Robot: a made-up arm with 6 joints. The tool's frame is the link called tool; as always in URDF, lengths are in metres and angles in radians. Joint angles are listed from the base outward.
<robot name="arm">
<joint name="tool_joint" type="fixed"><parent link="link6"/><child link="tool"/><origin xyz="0 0 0" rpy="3.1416 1.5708 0"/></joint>
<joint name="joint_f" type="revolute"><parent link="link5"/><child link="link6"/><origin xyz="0 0 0.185" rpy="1.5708 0 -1.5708"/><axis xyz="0 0 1"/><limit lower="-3.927" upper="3.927"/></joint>
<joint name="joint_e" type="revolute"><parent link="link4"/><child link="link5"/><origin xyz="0 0 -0.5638" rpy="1.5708 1.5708 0"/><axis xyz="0 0 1"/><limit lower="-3.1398" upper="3.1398"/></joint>
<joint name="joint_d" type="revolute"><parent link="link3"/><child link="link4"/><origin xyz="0 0 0" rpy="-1.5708 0 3.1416"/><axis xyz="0 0 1"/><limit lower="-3.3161" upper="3.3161"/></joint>
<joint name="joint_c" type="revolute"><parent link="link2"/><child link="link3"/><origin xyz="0 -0.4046 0" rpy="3.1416 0 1.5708"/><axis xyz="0 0 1"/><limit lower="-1.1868" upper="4.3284"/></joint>
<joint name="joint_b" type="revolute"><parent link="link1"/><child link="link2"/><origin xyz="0 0 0" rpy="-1.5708 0 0"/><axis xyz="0 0 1"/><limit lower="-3.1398" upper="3.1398"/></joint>
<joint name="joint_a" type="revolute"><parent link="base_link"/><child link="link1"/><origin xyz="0 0 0.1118" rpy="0 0 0"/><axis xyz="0 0 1"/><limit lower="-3.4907" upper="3.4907"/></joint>
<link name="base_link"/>
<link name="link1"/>
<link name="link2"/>
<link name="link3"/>
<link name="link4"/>
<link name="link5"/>
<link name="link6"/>
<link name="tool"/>
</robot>
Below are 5 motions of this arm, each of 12 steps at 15 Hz.
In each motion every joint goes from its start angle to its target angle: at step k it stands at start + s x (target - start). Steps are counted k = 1, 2, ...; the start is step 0. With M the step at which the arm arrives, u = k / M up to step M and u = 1 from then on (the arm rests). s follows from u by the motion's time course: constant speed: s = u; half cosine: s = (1 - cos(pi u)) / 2; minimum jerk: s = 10 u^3 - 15 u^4 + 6 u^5.
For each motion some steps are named. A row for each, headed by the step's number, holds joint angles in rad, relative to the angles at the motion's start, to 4 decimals.
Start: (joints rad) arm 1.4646 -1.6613 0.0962 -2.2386 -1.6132 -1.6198
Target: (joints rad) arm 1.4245 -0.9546 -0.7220 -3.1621 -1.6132 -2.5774
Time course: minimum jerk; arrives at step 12
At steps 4, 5, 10, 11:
4: -0.0084 0.1483 -0.1717 -0.1938 0.0000 -0.2010
5: -0.0139 0.2450 -0.2836 -0.3201 0.0000 -0.3319
10: -0.0387 0.6816 -0.7892 -0.8907 0.0000 -0.9236
11: -0.0399 0.7031 -0.8140 -0.9188 0.0000 -0.9527

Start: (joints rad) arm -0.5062 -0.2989 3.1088 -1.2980 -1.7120 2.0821
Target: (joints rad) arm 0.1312 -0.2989 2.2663 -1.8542 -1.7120 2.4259
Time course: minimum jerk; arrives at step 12
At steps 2, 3, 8, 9, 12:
2: 0.0226 0.0000 -0.0299 -0.0197 0.0000 0.0122
3: 0.0660 0.0000 -0.0872 -0.0576 0.0000 0.0356
8: 0.5036 0.0000 -0.6657 -0.4395 0.0000 0.2716
9: 0.5714 0.0000 -0.7553 -0.4986 0.0000 0.3082
12: 0.6374 0.0000 -0.8425 -0.5562 0.0000 0.3438

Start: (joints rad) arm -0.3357 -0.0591 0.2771 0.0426 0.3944 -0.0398
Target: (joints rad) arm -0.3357 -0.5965 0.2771 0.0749 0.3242 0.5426
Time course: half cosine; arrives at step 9
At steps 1, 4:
1: 0.0000 -0.0162 0.0000 0.0010 -0.0021 0.0176
4: 0.0000 -0.2220 0.0000 0.0133 -0.0290 0.2406

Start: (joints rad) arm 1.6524 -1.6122 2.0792 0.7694 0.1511 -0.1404
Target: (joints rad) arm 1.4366 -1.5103 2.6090 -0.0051 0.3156 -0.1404
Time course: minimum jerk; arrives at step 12
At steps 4, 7, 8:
4: -0.0453 0.0214 0.1112 -0.1625 0.0345 0.0000
7: -0.1410 0.0666 0.3462 -0.5060 0.1075 0.0000
8: -0.1705 0.0805 0.4186 -0.6120 0.1300 0.0000

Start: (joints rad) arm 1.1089 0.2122 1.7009 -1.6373 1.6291 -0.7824
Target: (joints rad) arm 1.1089 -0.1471 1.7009 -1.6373 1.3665 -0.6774
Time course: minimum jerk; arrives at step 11
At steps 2, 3, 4, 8, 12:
2: 0.0000 -0.0161 0.0000 0.0000 -0.0118 0.0047
3: 0.0000 -0.0463 0.0000 0.0000 -0.0339 0.0135
4: 0.0000 -0.0922 0.0000 0.0000 -0.0674 0.0270
8: 0.0000 -0.3130 0.0000 0.0000 -0.2287 0.0915
12: 0.0000 -0.3593 0.0000 0.0000 -0.2626 0.1050

